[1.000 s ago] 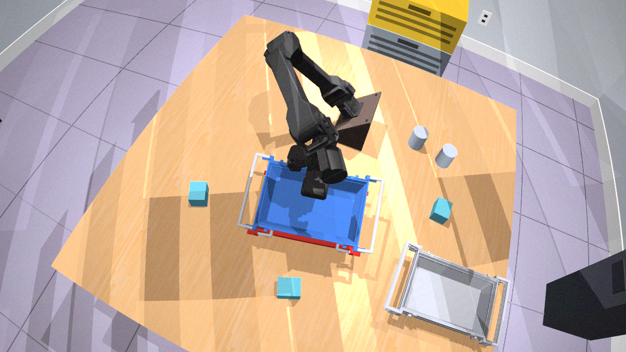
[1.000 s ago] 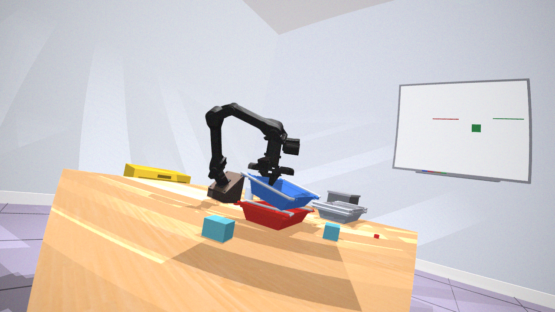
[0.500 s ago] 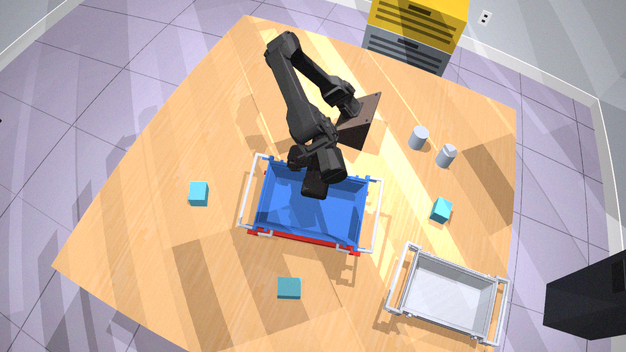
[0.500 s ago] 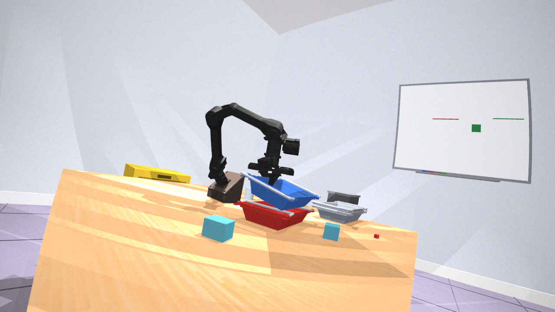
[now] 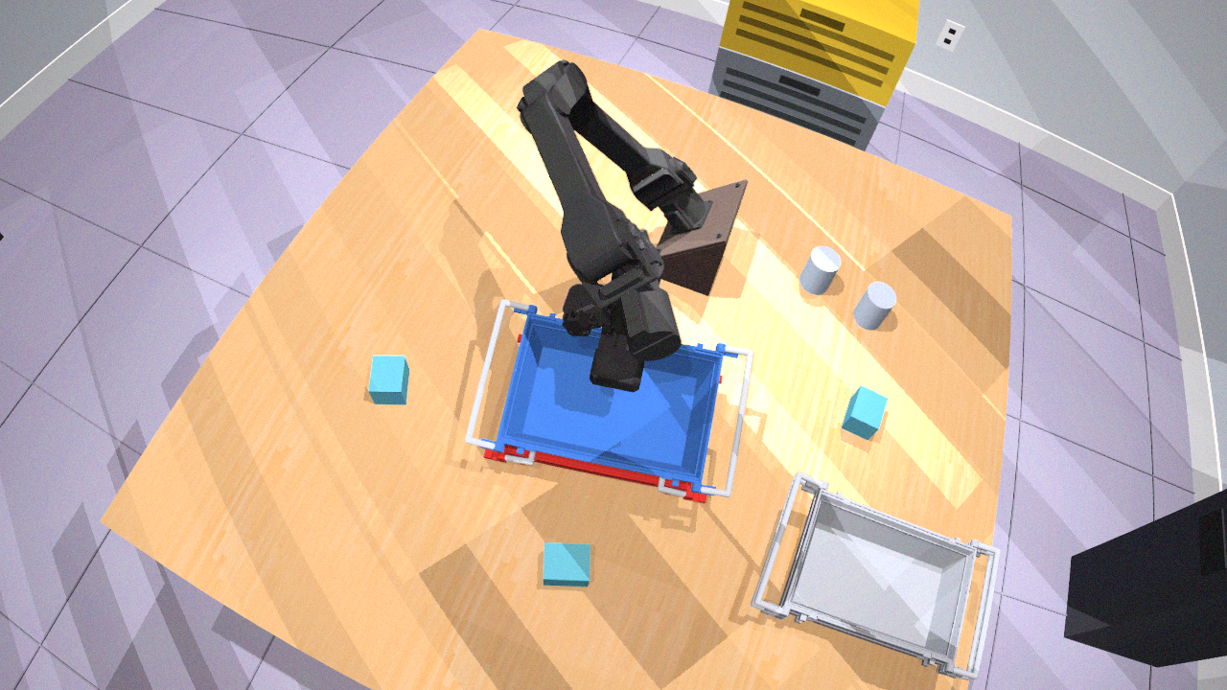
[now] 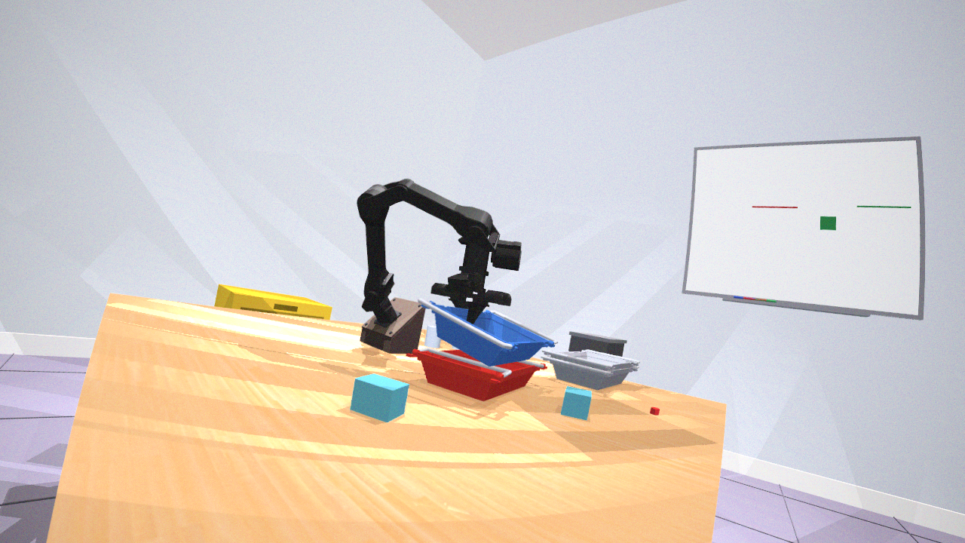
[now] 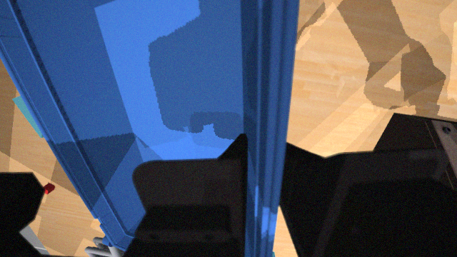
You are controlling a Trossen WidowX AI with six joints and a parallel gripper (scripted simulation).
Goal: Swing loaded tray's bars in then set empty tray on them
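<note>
Right now my gripper tip is 8 cm short of the blue tray, 2 cm to the right of it and 2 cm below it.
</note>
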